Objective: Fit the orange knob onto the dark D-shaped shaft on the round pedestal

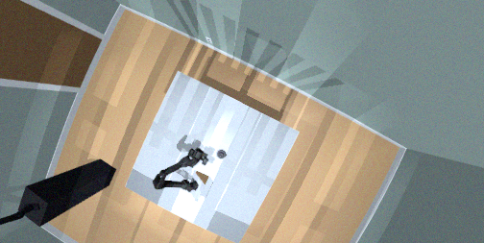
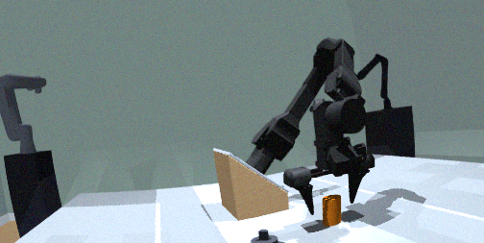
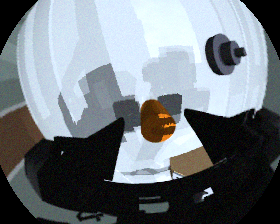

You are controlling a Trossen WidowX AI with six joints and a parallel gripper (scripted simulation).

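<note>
My gripper tip is now right at the orange knob. Also, from my gripper tip: dark round pedestal 170 mm to the right, 80 mm ahead.
</note>
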